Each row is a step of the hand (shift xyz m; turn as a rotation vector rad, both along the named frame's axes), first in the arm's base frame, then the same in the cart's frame.
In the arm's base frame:
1: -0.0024 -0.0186 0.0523 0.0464 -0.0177 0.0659
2: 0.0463 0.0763 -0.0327 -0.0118 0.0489 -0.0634
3: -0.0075 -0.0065 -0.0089 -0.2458 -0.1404 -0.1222
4: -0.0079 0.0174 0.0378 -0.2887 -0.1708 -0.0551
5: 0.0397 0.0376 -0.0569 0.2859 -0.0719 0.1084
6: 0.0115 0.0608 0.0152 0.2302 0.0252 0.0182
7: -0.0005 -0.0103 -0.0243 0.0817 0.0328 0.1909
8: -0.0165 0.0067 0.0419 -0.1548 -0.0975 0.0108
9: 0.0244 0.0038 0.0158 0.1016 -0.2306 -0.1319
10: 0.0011 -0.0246 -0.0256 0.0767 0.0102 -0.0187
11: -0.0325 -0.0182 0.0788 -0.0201 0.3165 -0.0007
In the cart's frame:
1: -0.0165 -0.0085 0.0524 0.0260 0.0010 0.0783
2: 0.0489 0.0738 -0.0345 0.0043 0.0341 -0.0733
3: -0.0041 -0.0089 -0.0090 -0.1896 -0.1903 -0.1514
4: -0.0198 0.0232 0.0295 -0.2483 -0.2124 -0.0937
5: 0.0522 0.0307 -0.0506 0.2453 -0.0142 0.1956
6: 0.0026 0.0635 0.0042 0.2126 0.0564 0.0748
7: 0.0073 -0.0147 -0.0207 0.0197 0.0783 0.1941
8: -0.0285 0.0124 0.0333 -0.1446 -0.1120 -0.0112
9: 0.0184 0.0097 0.0207 0.1503 -0.2371 -0.0456
10: 0.0101 -0.0287 -0.0183 0.0780 0.0158 0.0013
11: -0.0530 -0.0068 0.0688 -0.0390 0.3057 -0.0749

